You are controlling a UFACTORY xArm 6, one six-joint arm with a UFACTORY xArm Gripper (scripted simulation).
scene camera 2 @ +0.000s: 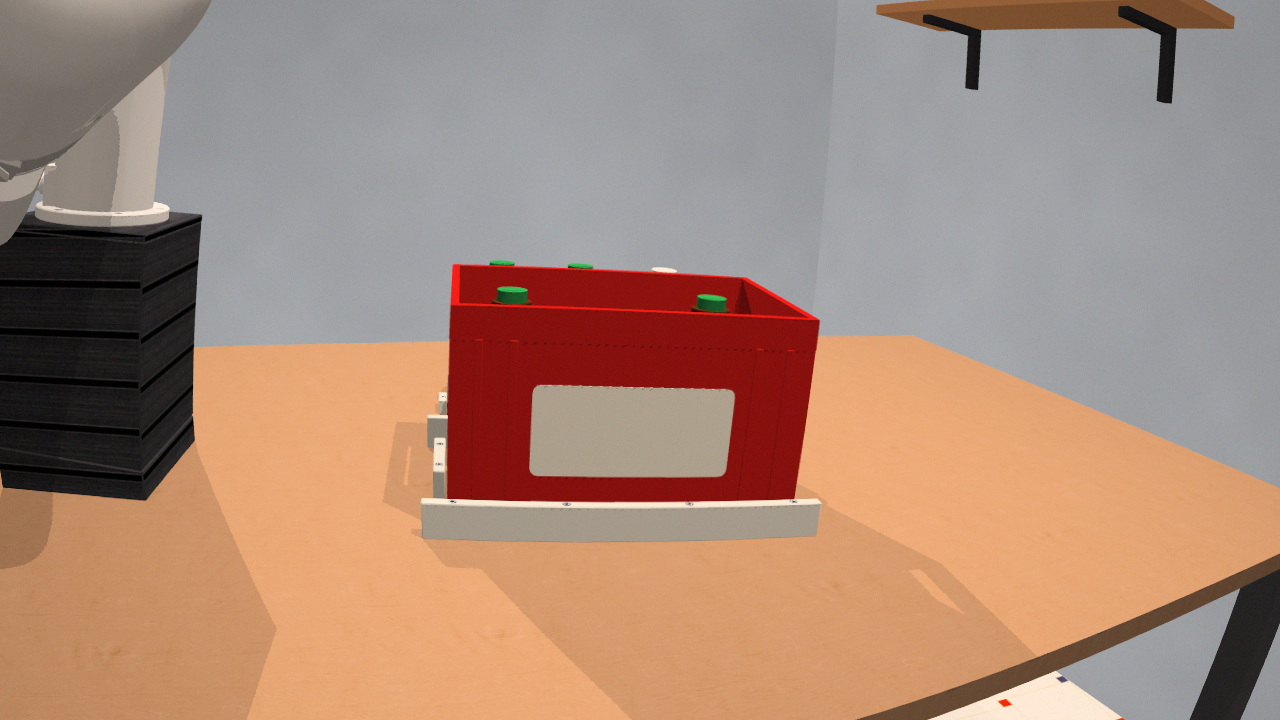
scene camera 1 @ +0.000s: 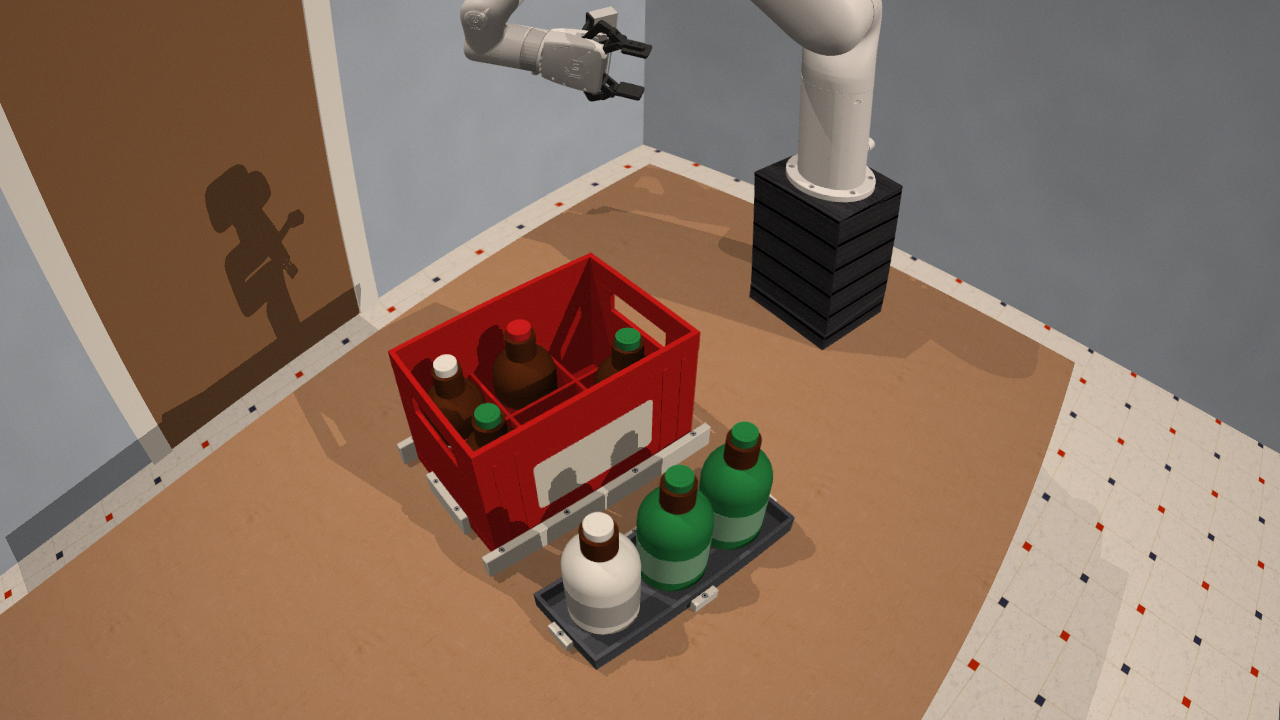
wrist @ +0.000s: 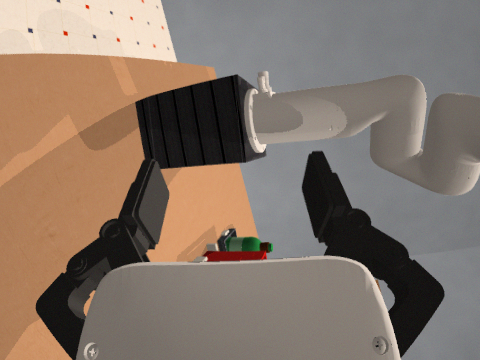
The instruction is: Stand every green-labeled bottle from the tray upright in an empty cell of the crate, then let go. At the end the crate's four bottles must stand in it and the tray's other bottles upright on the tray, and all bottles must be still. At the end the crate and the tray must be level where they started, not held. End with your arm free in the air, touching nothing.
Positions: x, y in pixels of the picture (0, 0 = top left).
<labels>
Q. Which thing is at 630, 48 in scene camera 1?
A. My gripper.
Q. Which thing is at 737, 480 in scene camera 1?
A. A green bottle.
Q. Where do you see a crate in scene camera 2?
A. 549, 404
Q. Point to a white-labeled bottle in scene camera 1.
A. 601, 568
</labels>
